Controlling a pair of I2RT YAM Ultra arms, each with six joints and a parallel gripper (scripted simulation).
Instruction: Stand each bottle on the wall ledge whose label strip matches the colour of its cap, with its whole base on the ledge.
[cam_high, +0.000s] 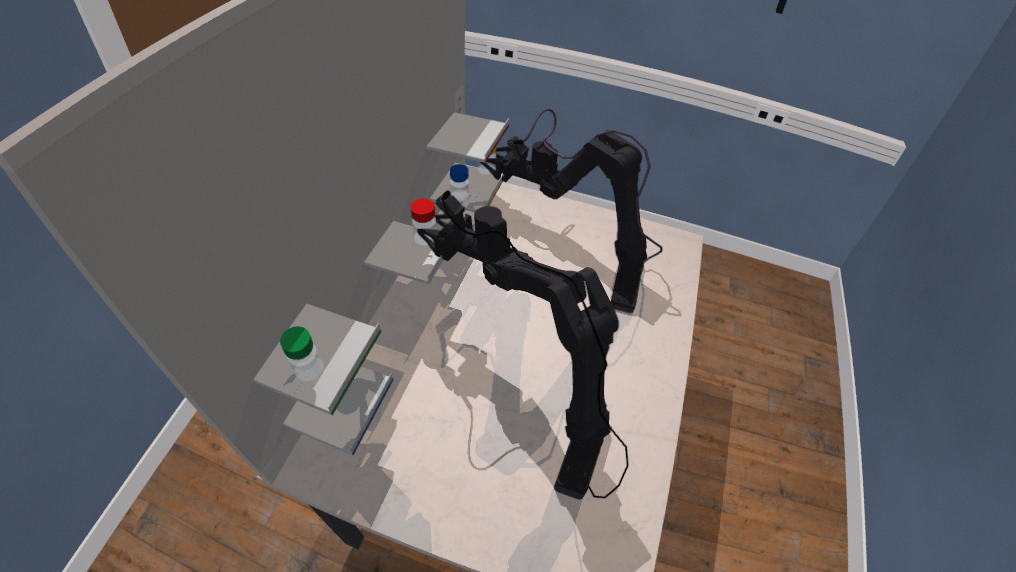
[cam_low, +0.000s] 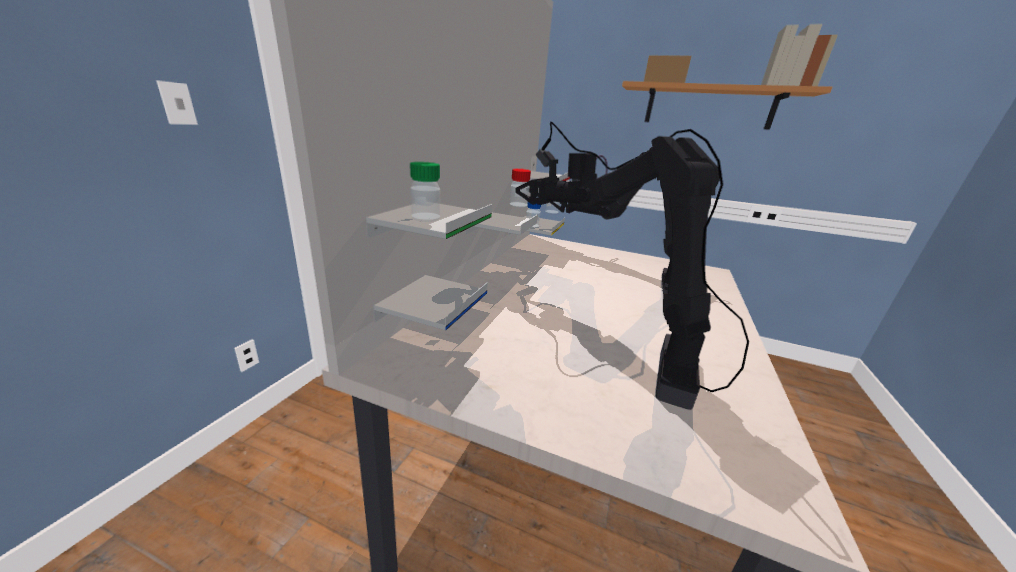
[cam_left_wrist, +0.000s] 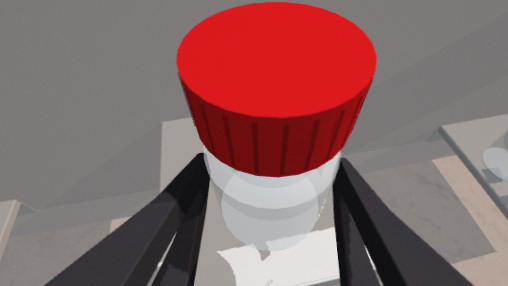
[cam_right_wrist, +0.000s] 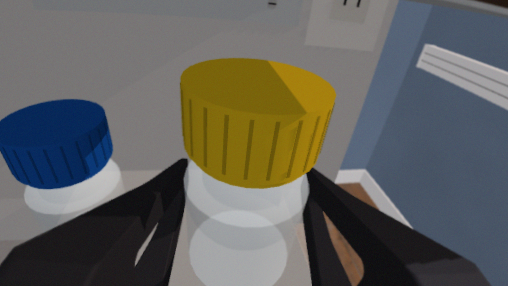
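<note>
Now: right hand 44 cm to the right of the red-capped bottle and 10 cm below it. Also, from my right hand: blue-capped bottle: 10 cm to the left, 5 cm below, 5 cm ahead; grey wall panel: 45 cm to the left, 24 cm above, 15 cm ahead; yellow-capped bottle: 1 cm below.
</note>
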